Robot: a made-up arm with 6 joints.
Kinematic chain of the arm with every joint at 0, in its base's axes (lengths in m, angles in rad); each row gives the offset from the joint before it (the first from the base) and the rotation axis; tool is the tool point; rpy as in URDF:
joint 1: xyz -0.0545 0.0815 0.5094 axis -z
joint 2: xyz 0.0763 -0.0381 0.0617 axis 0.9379 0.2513 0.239
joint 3: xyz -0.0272 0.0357 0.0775 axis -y
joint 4: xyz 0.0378 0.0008 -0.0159 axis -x
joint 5: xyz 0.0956 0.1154 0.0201 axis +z
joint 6: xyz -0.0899 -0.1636 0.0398 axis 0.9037 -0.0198 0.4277
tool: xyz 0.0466 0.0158 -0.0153 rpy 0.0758 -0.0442 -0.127
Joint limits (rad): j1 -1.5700..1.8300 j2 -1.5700..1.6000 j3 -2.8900..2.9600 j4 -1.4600..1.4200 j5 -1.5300..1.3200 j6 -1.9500..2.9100
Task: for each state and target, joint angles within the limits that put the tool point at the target. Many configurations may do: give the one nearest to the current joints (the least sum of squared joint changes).
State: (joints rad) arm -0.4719 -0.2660 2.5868 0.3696 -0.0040 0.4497
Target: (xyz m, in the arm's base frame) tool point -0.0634 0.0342 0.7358
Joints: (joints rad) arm -0.6118 0.1069 2.0343 0.2829 0.1847 0.3384
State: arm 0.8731 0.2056 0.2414 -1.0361 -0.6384 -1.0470
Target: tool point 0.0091 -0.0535 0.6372
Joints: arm 0.5821 0.1059 0.4589 -0.9683 -0.1360 -0.9541
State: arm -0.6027 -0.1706 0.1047 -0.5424 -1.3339 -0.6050
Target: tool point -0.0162 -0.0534 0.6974
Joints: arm -0.1498 0.8357 0.3071 -1.2161 -1.1752 -0.8081
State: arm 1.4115 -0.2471 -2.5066 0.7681 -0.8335 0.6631
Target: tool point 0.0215 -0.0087 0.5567
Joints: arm 1.8275 -0.6101 -2.4649 0.4751 -0.7683 0.7682
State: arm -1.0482 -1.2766 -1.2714 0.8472 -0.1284 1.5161
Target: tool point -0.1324 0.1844 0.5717
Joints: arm -1.3582 -0.5112 -1.2383 0.8969 -0.4486 1.4494
